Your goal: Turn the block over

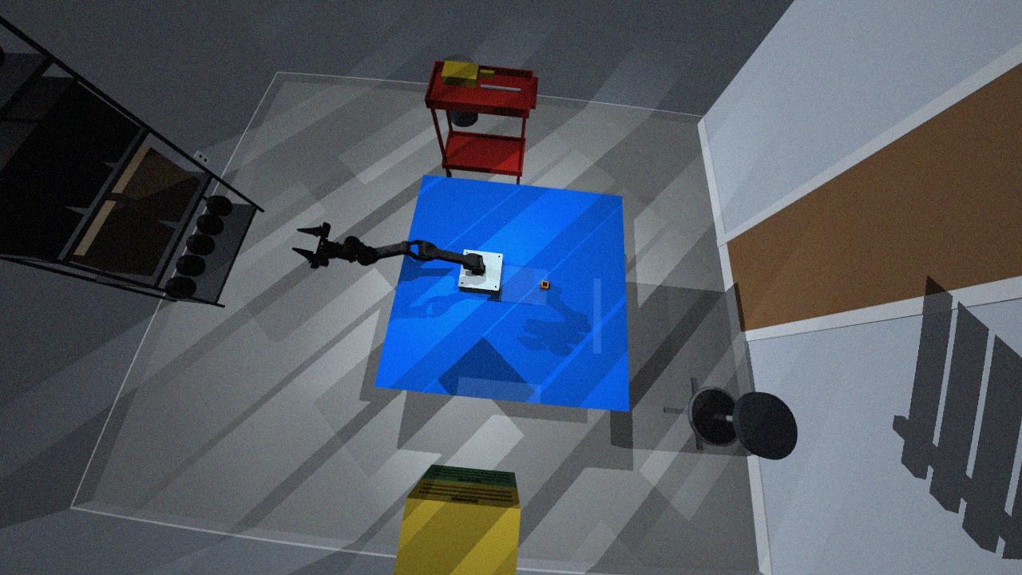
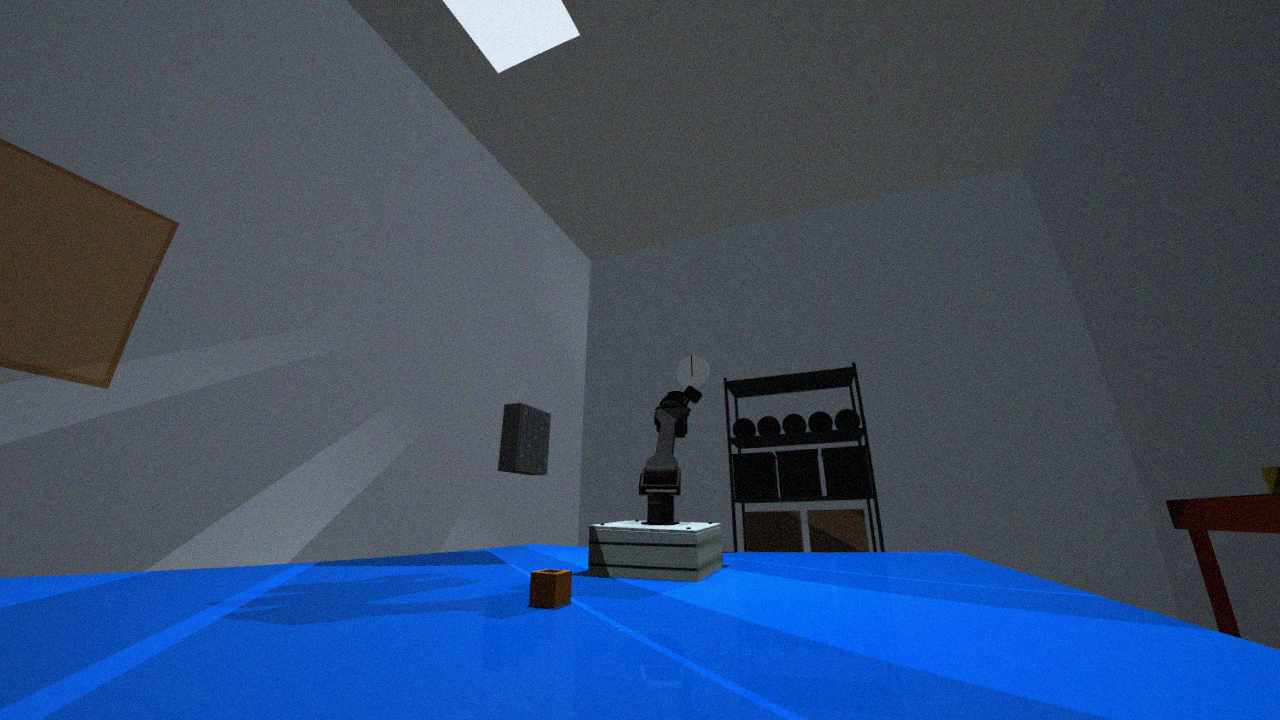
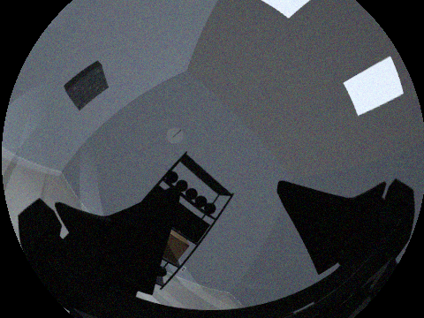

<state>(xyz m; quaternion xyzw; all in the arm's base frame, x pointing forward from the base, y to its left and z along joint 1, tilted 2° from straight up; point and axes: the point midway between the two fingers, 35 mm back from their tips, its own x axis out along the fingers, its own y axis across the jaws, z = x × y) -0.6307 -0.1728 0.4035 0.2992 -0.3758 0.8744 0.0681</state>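
Right now the orange block is 1020 mm ahead of my gripper tip, 510 mm below it and 160 mm to the left of it.
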